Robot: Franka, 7 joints.
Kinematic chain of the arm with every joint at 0, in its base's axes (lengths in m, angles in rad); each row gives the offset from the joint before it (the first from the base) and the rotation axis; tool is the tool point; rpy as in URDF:
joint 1: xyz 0 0 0.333 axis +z
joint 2: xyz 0 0 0 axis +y
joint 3: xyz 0 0 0.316 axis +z
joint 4: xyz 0.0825 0 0 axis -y
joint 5: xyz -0.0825 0 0.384 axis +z
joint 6: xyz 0 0 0 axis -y
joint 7: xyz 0.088 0 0 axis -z
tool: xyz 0 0 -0.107 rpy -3.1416 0 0
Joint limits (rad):
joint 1: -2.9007..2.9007
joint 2: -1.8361..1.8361
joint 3: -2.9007..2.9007
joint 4: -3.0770..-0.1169
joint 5: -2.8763..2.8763
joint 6: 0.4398..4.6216
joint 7: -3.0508..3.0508
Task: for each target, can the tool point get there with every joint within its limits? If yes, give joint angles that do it. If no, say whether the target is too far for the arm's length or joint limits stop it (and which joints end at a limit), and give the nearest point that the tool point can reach.
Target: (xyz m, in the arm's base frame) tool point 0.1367 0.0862 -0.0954
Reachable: yes | joints 1.0770 1.4795 -0.4542 -2.1744 -2.0453 3.8509 -2.5764
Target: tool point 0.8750 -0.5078 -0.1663
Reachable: no: too far | nearest point 0.6654 -0.3861 -0.0467 | short by 0.270 m
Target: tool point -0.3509 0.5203 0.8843
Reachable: yes | joints 1.9975 0.3835 0.4012 -0.7570 -1.4666 2.0991 -2.1143
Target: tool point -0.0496 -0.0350 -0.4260
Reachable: no: joint limits stop it (at a limit: joint 2) | nearest point -0.0797 -0.0562 -0.3272 | short by 0.105 m
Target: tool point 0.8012 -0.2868 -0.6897
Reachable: no: too far | nearest point 0.5423 -0.1941 -0.2729 | short by 0.499 m
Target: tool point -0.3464 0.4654 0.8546
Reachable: yes | joints -1.7933 -1.1494 -0.9986 -1.2114 1.0394 2.1840 0.9824
